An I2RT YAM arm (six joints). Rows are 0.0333 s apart.
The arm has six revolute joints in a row. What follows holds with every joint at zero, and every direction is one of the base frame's.
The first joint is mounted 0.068 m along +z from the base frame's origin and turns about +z.
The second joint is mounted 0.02 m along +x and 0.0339 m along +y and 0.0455 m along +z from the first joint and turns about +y.
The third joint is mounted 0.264 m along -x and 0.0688 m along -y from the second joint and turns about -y.
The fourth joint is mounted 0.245 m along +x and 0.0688 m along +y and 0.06 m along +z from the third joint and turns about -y.
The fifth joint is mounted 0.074 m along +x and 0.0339 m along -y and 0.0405 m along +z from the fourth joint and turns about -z.
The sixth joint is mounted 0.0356 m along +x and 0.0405 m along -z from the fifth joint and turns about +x.
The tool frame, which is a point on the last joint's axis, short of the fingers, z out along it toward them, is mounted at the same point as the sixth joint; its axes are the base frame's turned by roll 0, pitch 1.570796 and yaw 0 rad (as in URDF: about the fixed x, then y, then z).
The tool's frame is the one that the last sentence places.
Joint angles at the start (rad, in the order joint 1, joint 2, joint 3, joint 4, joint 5, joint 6):
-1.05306 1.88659 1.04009 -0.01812 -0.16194 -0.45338
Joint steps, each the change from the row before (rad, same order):
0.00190 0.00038 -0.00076 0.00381 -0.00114 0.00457
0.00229 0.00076 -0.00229 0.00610 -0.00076 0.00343
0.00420 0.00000 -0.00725 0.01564 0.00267 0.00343
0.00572 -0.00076 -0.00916 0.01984 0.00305 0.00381
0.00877 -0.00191 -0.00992 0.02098 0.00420 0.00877
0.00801 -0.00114 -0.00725 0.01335 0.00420 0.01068
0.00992 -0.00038 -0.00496 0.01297 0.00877 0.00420
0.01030 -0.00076 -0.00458 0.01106 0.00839 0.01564
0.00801 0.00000 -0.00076 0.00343 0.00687 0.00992
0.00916 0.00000 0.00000 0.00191 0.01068 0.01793
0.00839 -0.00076 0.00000 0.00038 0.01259 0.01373
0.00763 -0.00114 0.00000 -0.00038 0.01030 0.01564
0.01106 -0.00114 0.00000 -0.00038 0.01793 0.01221
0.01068 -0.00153 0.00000 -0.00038 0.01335 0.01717
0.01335 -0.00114 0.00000 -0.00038 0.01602 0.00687
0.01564 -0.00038 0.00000 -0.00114 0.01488 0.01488
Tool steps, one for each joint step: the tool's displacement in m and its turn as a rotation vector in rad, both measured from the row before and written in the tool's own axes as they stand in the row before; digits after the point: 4 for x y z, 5 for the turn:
-0.0004 0.0006 0.0003 -0.00109 -0.00320 0.00271
-0.0001 0.0009 0.0005 -0.00085 -0.00343 0.00122
0.0002 0.0017 0.0007 0.00326 -0.00705 -0.00105
0.0000 0.0022 0.0006 0.00385 -0.00992 -0.00223
-0.0006 0.0032 0.0005 0.00342 -0.01143 0.00035
-0.0004 0.0030 0.0005 0.00144 -0.00623 0.00378
-0.0011 0.0032 0.0006 0.00473 -0.00584 -0.00416
-0.0012 0.0034 0.0005 0.00360 -0.00516 0.00728
-0.0011 0.0025 0.0004 0.00193 -0.00126 0.00387
-0.0013 0.0028 0.0004 0.00440 0.00056 0.01118
-0.0012 0.0025 0.0001 0.00646 0.00195 0.00763
-0.0011 0.0023 0.0000 0.00475 0.00149 0.01013
-0.0014 0.0033 0.0000 0.00966 0.00326 0.00427
-0.0014 0.0033 -0.0001 0.00577 0.00125 0.00948
-0.0016 0.0042 0.0000 0.00643 0.00178 -0.00268
-0.0015 0.0052 0.0001 0.00340 0.00228 0.00376

